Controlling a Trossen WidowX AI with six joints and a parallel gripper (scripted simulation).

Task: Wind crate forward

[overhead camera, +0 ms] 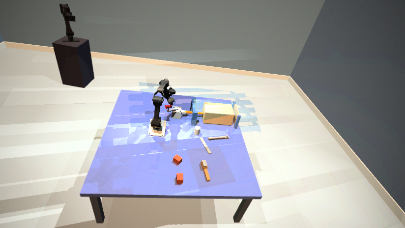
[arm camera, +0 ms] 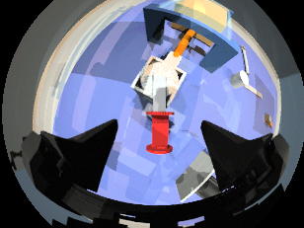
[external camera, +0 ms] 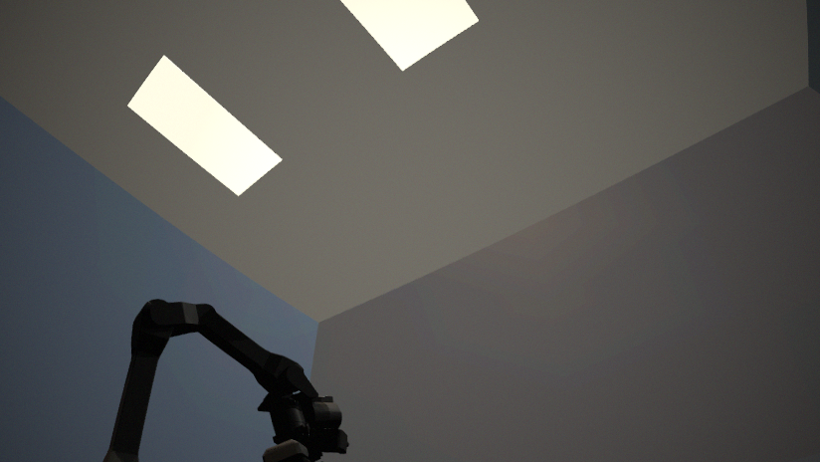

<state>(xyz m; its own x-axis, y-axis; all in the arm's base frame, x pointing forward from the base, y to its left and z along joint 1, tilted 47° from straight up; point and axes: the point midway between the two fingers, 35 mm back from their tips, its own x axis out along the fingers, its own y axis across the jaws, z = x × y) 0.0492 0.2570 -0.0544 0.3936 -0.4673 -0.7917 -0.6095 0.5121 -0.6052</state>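
Right now my gripper tip is 60 mm above the red piece, 10 mm to the left of it and 10 mm past it. Round my gripper tip: blue steel frame 230 mm ahead, 90 mm below, 80 mm to the left; then grey winch 160 mm below, 60 mm ahead, 40 mm to the left; then winch handle 90 mm below, 20 mm ahead, 10 mm to the left.
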